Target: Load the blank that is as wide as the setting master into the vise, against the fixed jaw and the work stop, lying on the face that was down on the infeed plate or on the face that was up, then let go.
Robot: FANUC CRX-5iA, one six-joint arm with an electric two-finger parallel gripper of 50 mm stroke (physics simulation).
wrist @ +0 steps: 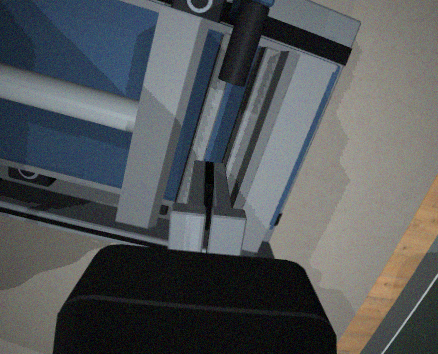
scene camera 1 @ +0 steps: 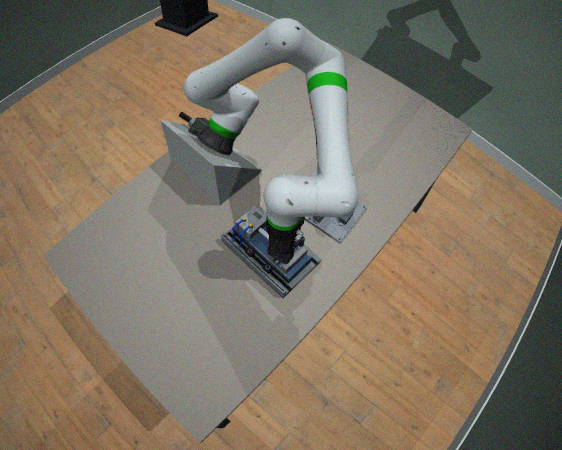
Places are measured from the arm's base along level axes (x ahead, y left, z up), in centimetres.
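Where they show: gripper, fingertip midpoint: (wrist: 207,181) (scene camera 1: 283,259); arm's base at its link origin: (scene camera 1: 214,144).
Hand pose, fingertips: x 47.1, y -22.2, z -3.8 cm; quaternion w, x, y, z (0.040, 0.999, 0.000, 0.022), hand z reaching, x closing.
Each offset is from my fingertips to the top centre of the thing. "spot": to the spot under its first point.
The vise @[spot: dy +7.4, dx +7.9, dz -6.0 cm] (scene camera 1: 314,262) (wrist: 312,22) lies on the table, with grey jaw faces either side of a blue channel in the wrist view. My gripper (scene camera 1: 283,261) (wrist: 207,181) points down over the end of the vise. Its fingers are almost together, shut on the blank (wrist: 209,185), of which a narrow dark strip shows between them. The fingertips are over the space between the two jaw faces; their height is hard to tell. A dark cylinder @[spot: dy +6.8, dx +0.8, dz +1.6 cm] (wrist: 245,47) reaches over the channel. The infeed plate @[dy +30.2, dx -1.1, dz -7.2 cm] (scene camera 1: 340,234) is partly hidden by my arm; the setting master cannot be made out.
A grey cross bar @[spot: dy +3.4, dx -2.7, dz +1.6 cm] (wrist: 155,120) and a pale rod @[dy +3.8, dx -8.3, dz +0.6 cm] (wrist: 75,100) are left of the jaw channel. Blue hoses (scene camera 1: 239,229) rise at the vise's far end. The grey wedge-shaped robot base (scene camera 1: 195,167) stands behind. The table's edge runs along the right.
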